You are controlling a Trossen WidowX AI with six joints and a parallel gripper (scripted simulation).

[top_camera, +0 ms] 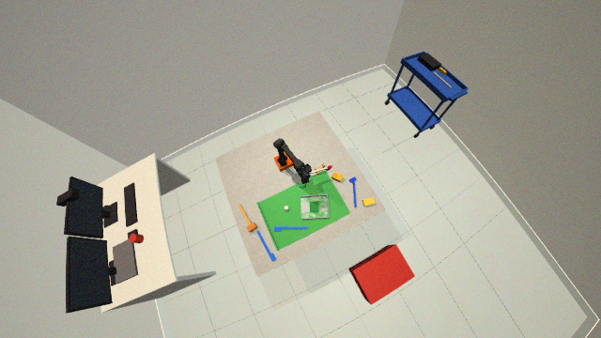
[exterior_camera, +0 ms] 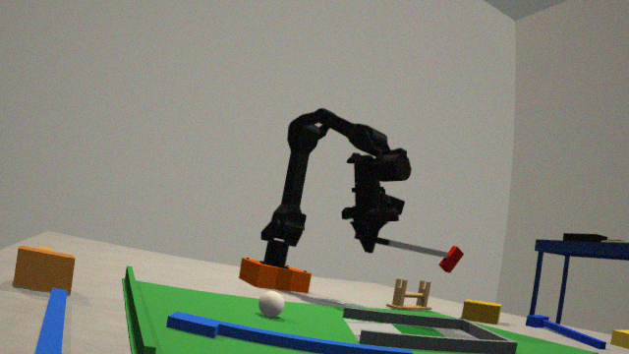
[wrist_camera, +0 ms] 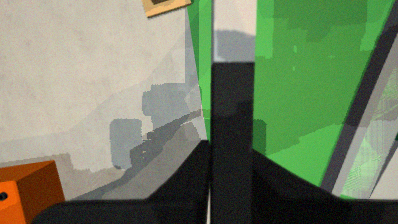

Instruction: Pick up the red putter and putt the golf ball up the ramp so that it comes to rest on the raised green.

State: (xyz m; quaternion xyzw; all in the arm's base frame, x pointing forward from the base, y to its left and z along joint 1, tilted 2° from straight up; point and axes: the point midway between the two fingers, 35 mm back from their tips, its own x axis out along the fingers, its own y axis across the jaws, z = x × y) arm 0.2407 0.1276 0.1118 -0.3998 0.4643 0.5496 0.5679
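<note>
My gripper tip is now 11 cm to the right of the red putter, 2 cm below it and 1 cm short of it. The rest, counted from my gripper tip: white golf ball (27 cm to the right, 19 cm ahead, 11 cm below).
</note>
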